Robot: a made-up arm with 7 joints. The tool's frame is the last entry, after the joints.
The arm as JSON. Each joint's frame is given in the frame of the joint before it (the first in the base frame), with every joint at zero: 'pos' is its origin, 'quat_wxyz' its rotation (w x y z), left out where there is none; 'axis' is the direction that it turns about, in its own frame. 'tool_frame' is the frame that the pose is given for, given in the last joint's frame.
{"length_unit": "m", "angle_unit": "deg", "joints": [
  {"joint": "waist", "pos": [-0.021, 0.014, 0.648], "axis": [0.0, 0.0, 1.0]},
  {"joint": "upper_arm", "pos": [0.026, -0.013, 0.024], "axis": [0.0, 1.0, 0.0]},
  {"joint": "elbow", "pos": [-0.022, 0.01, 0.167], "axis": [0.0, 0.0, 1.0]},
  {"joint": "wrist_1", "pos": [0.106, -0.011, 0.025], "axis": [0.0, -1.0, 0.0]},
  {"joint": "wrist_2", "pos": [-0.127, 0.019, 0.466], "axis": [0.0, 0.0, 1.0]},
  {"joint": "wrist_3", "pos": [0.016, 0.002, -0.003], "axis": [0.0, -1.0, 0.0]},
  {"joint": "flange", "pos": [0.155, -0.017, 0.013], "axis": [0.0, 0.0, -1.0]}
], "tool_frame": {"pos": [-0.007, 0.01, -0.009], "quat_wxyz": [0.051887, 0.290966, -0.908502, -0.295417]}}
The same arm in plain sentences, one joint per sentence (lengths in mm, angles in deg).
The arm has seven revolute joints in a row. What follows holds with every joint at zero, and every direction is one of the base frame's. Joint 1 lies 21.0 mm along -x and 14.0 mm along +y and 648.0 mm along +z from the base frame's origin and rotates about +z. Joint 2 lies 26.0 mm along +x and 13.0 mm along -y and 24.0 mm along +z from joint 1 and rotates about +y. Joint 3 lies 22.0 mm along -x and 10.0 mm along +y and 167.0 mm along +z from joint 2 and rotates about +z. Joint 4 lies 106.0 mm along +x and 11.0 mm along -y and 25.0 mm along +z from joint 3 and rotates about -y. Joint 5 lies 127.0 mm along -x and 19.0 mm along +y and 466.0 mm along +z from joint 4 and rotates about +z. Joint 6 lies 16.0 mm along +x and 2.0 mm along +y and 3.0 mm along -z from joint 5 and rotates about -y. Joint 7 lies 155.0 mm along +x and 17.0 mm along -y and 13.0 mm along +z from joint 6 and rotates about -z. The tool frame, which is the frame that the pose is given for, lies 7.0 mm along -x and 10.0 mm along +y and 9.0 mm along -z from joint 7; its axes are the base frame's turned by roll 145.34, pitch 4.45 and yaw -145.87 deg (as in URDF: about the fixed x, then y, then z).
